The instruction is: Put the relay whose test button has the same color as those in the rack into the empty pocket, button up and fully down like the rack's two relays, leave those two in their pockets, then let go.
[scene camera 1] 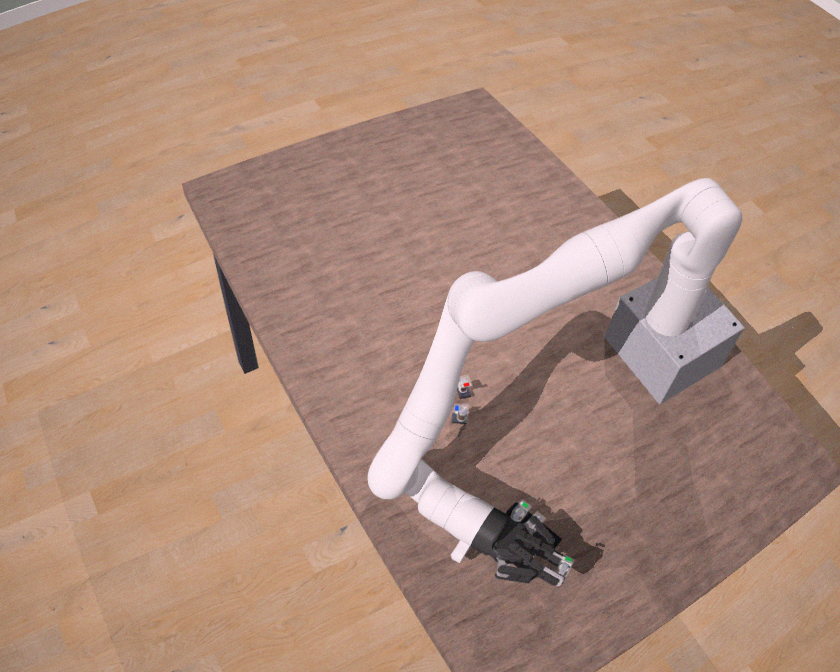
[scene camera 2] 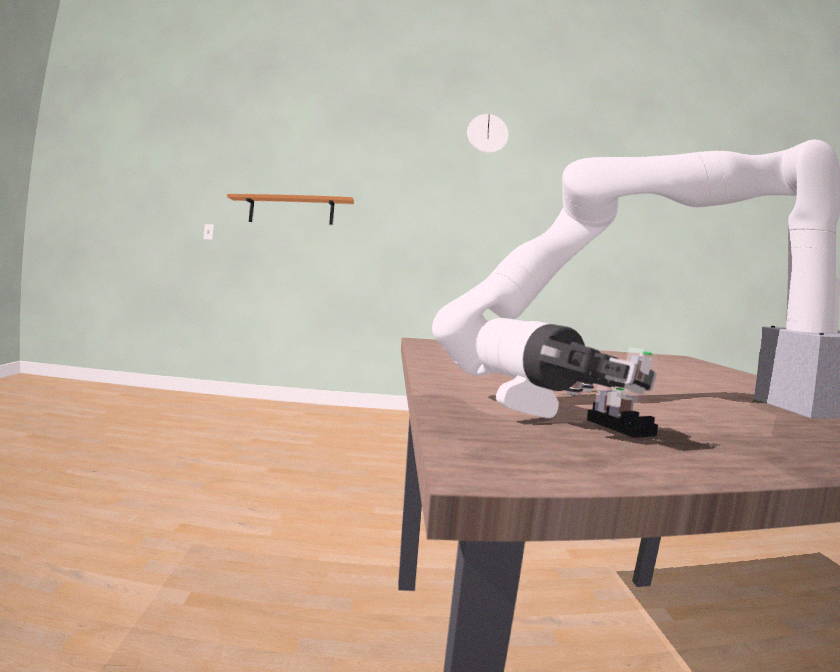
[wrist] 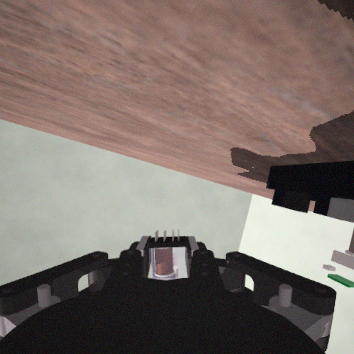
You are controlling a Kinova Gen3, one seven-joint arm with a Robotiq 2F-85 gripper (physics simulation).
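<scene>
My gripper is shut on a clear relay with a green button. The held relay is roughly upright, button up, pins towards the table. It hangs higher than the black rack, apart from it; the rack lies to the right in the wrist view. A green-button relay stands in the rack's far end in scene camera 1. The other rack relay and the empty pocket are partly hidden by the gripper in that view.
A red-button relay and a blue-button relay stand loose on the table, beside the forearm in scene camera 1. The robot's grey base stands at the table's far side from the gripper.
</scene>
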